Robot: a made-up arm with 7 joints.
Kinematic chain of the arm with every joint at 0, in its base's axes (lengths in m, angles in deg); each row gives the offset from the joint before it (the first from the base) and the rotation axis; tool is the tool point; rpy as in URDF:
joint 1: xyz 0 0 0.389 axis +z
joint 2: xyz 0 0 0 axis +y
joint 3: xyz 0 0 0.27 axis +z
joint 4: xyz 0.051 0 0 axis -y
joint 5: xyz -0.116 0 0.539 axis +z
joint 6: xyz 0 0 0 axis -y
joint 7: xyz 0.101 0 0 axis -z
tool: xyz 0 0 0 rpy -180 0 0
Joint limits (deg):
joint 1: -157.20..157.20
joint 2: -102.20..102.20
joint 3: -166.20..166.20
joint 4: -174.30..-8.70
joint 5: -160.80..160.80
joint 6: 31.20..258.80
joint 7: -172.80..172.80
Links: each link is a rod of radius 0.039 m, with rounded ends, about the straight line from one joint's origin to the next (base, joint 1, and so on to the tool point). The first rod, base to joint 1, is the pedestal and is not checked.
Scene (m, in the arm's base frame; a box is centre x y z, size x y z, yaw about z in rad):
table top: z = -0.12
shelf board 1: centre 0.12 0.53 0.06 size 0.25 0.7 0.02 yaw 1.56
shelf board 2: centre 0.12 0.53 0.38 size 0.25 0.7 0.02 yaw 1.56
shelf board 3: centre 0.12 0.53 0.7 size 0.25 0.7 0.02 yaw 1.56
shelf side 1: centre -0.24 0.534 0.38 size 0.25 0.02 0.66 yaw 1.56
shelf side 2: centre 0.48 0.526 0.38 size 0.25 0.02 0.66 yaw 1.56
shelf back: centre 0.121 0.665 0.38 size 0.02 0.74 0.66 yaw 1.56
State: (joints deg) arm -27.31 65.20 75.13 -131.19 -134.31 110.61 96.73
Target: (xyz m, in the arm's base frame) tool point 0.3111 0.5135 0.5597
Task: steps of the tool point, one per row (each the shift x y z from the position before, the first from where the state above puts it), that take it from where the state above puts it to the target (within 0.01 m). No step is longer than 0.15 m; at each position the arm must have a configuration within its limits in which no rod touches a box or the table.
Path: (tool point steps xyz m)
1: 0.0174 -0.0676 -0.0057
2: 0.0037 -0.0652 -0.0020
3: -0.0074 -0.0600 0.0019
4: -0.0164 -0.0524 0.0058
5: 0.0263 0.0275 0.0970
6: 0.0229 -0.0052 0.1096
7: 0.0145 -0.0421 0.1117
8: 0.0202 0.0589 -0.0080
9: 0.0084 0.0648 -0.0046
10: -0.0054 0.0679 0.0018
11: -0.0204 0.0679 0.0108

